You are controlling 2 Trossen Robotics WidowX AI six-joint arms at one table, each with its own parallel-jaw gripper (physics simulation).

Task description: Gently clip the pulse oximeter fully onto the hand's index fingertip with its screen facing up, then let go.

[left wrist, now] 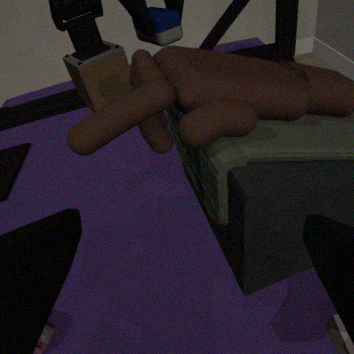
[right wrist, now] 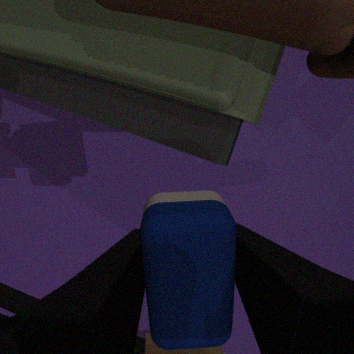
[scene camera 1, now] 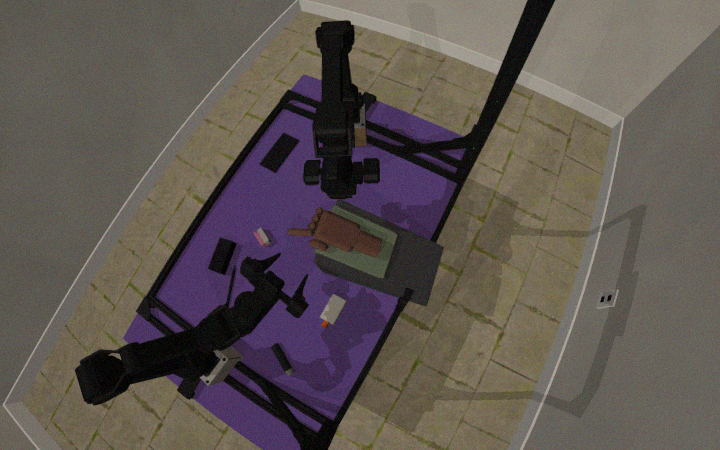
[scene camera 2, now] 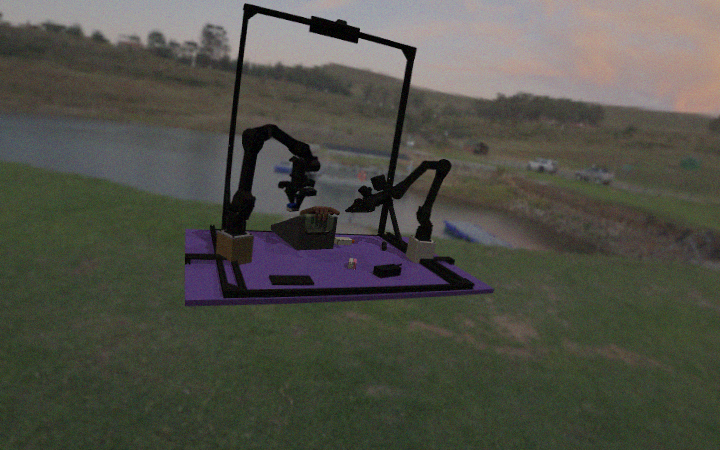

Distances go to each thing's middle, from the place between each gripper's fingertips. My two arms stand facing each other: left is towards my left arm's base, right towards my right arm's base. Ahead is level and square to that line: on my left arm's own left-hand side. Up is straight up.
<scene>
I see my left gripper 20 mm short of the index finger [left wrist: 103, 125] and 80 mm to the left of it. Also, from my left hand: dark slab [scene camera 1: 414, 262] 170 mm behind, 150 mm to the right, 150 mm below; then green pad [right wrist: 231, 73] 110 mm behind, 140 mm to the right, 70 mm below; then blue pulse oximeter [right wrist: 188, 238] 10 mm behind, 260 mm to the right.
Right now the blue pulse oximeter is 10 mm ahead of my right hand and 10 mm to the right of it. Round my right hand: dark slab 150 mm behind, 100 mm to the left, 150 mm below; index finger 40 mm ahead, 160 mm to the left; green pad 90 mm behind, 110 mm to the left, 70 mm below.
</scene>
